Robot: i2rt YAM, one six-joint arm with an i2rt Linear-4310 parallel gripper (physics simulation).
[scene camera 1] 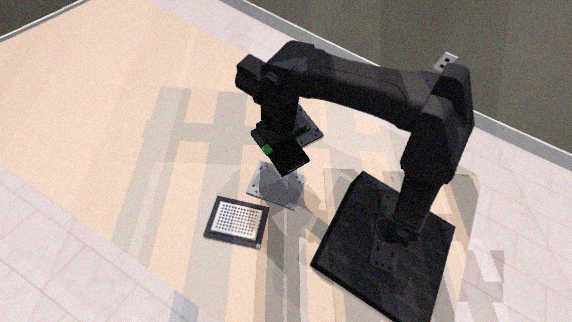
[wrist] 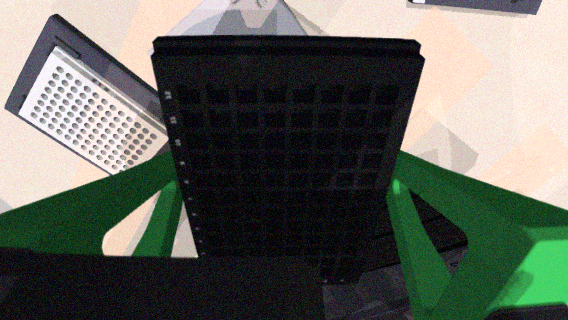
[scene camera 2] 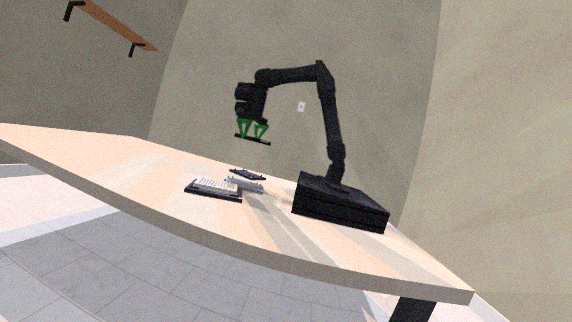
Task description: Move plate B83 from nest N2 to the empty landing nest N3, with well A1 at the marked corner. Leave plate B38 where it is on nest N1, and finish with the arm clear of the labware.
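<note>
My gripper [scene camera 1: 280,146] [scene camera 2: 251,137] [wrist: 284,160] is shut on a black well plate, taken as B83 [scene camera 1: 291,158] [scene camera 2: 256,141] [wrist: 290,130], its green fingers on the two long sides. The plate hangs high above the table; its column numbers run down the left edge in the wrist view. A white plate, taken as B38 [scene camera 1: 235,220] [scene camera 2: 216,185] [wrist: 90,115], sits on a dark nest, taken as N1 [scene camera 1: 230,241] [scene camera 2: 212,195] [wrist: 37,65]. A light grey nest [scene camera 1: 257,184] [scene camera 2: 250,187] [wrist: 200,25] and another dark nest [scene camera 1: 314,134] [scene camera 2: 247,174] [wrist: 480,6] hold no plate in the parts visible; which is N2 or N3 is unreadable.
The arm's black base block [scene camera 1: 385,250] [scene camera 2: 340,205] stands on the table [scene camera 1: 165,210] [scene camera 2: 175,215], right of the nests in both scene views. The arm hides part of the back dark nest in scene camera 1. A wooden shelf [scene camera 2: 115,25] is on the wall.
</note>
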